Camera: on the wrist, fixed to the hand. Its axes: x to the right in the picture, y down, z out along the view.
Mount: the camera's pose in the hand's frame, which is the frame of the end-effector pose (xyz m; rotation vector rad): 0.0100 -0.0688 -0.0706 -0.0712 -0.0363 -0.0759
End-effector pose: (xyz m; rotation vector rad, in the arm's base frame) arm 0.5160 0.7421 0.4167 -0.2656 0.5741 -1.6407
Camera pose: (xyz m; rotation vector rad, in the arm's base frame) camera 0.4209 0.7515 0.3905 -0.3727 0.6019 -1.6871
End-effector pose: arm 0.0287 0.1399 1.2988 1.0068 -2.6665 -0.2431
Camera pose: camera 0.0865 0.0780 1.3502 1.0924 -2.6345 -0.3728
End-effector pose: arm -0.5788 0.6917 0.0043 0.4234 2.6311 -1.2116
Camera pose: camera -0.6170 0.7048 0.0948 0.2889 2.6720 -1.1321
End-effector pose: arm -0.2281 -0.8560 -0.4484 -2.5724 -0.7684 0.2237
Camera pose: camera -0.2336 -0.8251 -0.3544 -2.6061 -0.9008 0.2236
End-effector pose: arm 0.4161 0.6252 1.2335 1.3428 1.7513 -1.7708
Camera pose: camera 0.3858 0.7067 1.2810 1.2236 1.8503 -1.7431
